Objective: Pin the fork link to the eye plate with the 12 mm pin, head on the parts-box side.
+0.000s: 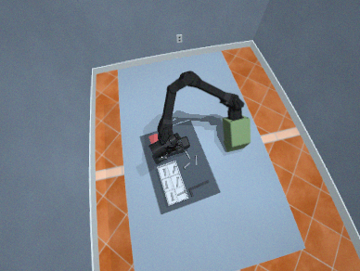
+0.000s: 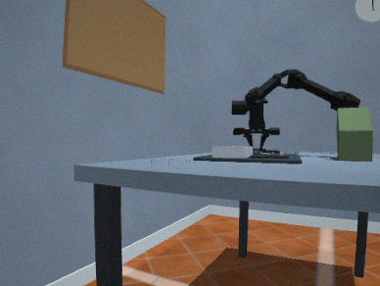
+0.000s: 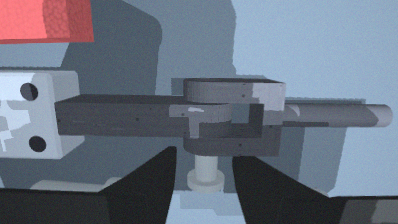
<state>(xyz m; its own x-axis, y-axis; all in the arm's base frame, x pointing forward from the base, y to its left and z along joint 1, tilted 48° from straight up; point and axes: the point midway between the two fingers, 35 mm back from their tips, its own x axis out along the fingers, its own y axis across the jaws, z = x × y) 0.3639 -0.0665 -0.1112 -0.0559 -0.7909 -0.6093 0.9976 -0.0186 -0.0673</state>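
My gripper is now 3 cm above the eye plate, 2 cm to the left of it and 1 cm short of it. From my hand the other things lie so: thick headed pin 7 cm ahead, 3 cm to the left, 3 cm below; dark mat 7 cm to the left, 5 cm below; thin headed pin 7 cm behind, 5 cm to the left, 4 cm below.
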